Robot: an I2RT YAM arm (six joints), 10 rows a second.
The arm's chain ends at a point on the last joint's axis. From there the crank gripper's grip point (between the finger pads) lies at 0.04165 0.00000 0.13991 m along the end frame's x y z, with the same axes.
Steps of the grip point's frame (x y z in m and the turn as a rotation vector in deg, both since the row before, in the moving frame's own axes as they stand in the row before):
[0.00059 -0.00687 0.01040 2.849 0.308 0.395]
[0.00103 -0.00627 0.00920 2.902 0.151 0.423]
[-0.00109 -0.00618 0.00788 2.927 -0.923 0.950]
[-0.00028 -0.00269 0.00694 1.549 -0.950 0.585]
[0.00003 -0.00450 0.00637 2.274 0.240 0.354]
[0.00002 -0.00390 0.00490 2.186 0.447 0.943]
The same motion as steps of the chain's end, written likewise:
[-0.00018 -0.00021 0.01079 2.849 0.308 0.395]
[0.00064 0.00050 0.00948 2.902 0.151 0.423]
[0.00111 0.00031 0.00739 2.927 -0.923 0.950]
[0.00203 0.00069 0.00631 1.549 -0.950 0.585]
[-0.00057 0.00079 0.00665 2.274 0.240 0.354]
[-0.00111 0.00074 0.00532 2.186 0.447 0.943]

